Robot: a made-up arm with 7 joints. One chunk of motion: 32 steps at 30 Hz.
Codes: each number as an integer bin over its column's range. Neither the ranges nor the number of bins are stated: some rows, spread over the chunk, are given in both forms.
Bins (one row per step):
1: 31 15 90 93 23 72 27
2: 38 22 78 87 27 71 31
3: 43 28 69 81 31 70 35
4: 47 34 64 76 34 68 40
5: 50 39 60 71 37 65 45
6: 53 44 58 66 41 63 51
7: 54 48 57 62 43 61 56
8: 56 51 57 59 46 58 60
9: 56 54 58 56 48 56 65
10: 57 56 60 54 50 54 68
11: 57 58 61 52 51 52 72
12: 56 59 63 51 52 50 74
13: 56 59 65 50 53 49 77
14: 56 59 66 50 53 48 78
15: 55 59 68 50 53 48 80
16: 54 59 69 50 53 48 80
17: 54 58 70 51 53 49 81
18: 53 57 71 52 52 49 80
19: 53 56 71 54 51 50 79
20: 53 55 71 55 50 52 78
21: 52 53 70 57 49 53 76
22: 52 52 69 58 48 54 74
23: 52 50 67 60 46 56 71
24: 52 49 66 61 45 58 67
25: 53 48 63 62 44 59 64
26: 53 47 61 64 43 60 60
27: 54 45 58 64 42 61 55
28: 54 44 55 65 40 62 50
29: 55 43 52 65 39 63 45
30: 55 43 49 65 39 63 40
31: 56 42 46 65 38 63 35
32: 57 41 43 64 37 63 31
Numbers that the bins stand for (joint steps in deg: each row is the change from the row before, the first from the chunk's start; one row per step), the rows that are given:
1: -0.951 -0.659 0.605 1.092 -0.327 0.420 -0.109
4: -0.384 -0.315 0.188 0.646 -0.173 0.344 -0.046
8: -0.065 -0.008 0.075 0.199 -0.004 0.156 0.051
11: -0.029 0.119 0.140 0.016 0.066 0.042 0.109
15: -0.100 0.137 0.252 -0.037 0.094 -0.033 0.148
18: -0.171 0.101 0.300 0.016 0.080 -0.014 0.148
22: -0.206 0.010 0.268 0.173 0.024 0.080 0.119
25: -0.171 -0.062 0.172 0.278 -0.032 0.174 0.070
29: -0.100 -0.153 -0.005 0.357 -0.102 0.250 -0.022
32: -0.029 -0.189 -0.149 0.331 -0.131 0.250 -0.090
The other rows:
2: -0.703 -0.532 0.413 0.935 -0.271 0.401 -0.090
3: -0.525 -0.424 0.268 0.777 -0.215 0.382 -0.070
5: -0.277 -0.225 0.124 0.515 -0.131 0.288 -0.022
6: -0.171 -0.134 0.092 0.383 -0.074 0.250 0.007
7: -0.135 -0.062 0.075 0.278 -0.046 0.212 0.032
9: -0.065 0.046 0.092 0.121 0.024 0.118 0.075
10: -0.029 0.083 0.124 0.068 0.052 0.080 0.090
12: -0.065 0.137 0.172 -0.011 0.080 0.004 0.119
13: -0.065 0.137 0.204 -0.037 0.094 -0.014 0.133
14: -0.065 0.137 0.220 -0.037 0.094 -0.033 0.138
16: -0.135 0.137 0.268 -0.037 0.094 -0.033 0.148
17: -0.135 0.119 0.284 -0.011 0.094 -0.014 0.153
19: -0.171 0.083 0.300 0.068 0.066 0.004 0.143
20: -0.171 0.064 0.300 0.094 0.052 0.042 0.138
21: -0.206 0.028 0.284 0.147 0.038 0.061 0.128
23: -0.206 -0.026 0.236 0.226 -0.004 0.118 0.104
24: -0.206 -0.044 0.220 0.252 -0.018 0.156 0.085
26: -0.171 -0.080 0.140 0.331 -0.046 0.193 0.051
27: -0.135 -0.116 0.092 0.331 -0.060 0.212 0.027
28: -0.135 -0.134 0.043 0.357 -0.088 0.231 0.002
30: -0.100 -0.153 -0.053 0.357 -0.102 0.250 -0.046
31: -0.065 -0.171 -0.101 0.357 -0.116 0.250 -0.070

